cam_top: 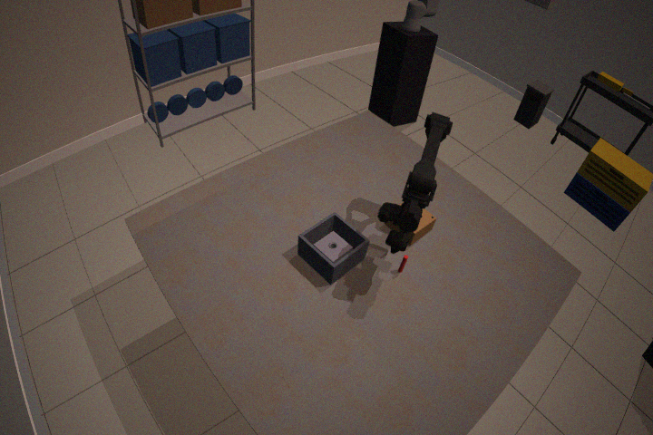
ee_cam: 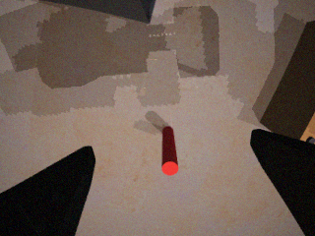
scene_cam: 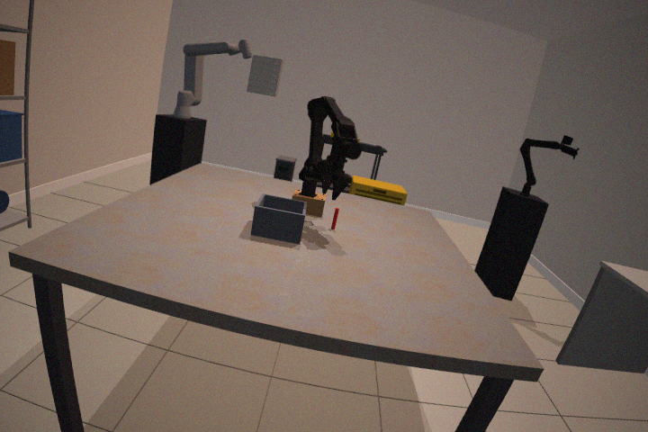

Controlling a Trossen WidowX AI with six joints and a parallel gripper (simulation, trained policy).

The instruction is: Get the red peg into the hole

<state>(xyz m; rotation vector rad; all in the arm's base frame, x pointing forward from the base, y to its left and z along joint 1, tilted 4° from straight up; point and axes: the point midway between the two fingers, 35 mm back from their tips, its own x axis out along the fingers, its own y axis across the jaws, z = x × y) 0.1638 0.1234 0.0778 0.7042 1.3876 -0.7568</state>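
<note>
Right now the red peg is 20 mm behind my gripper tip, 40 mm to the left of it and 80 mm below it. Also, from my gripper tip: dark grey box 160 mm ahead, 110 mm to the right, 90 mm below; pale plate 160 mm ahead, 110 mm to the right, 70 mm below.
</note>
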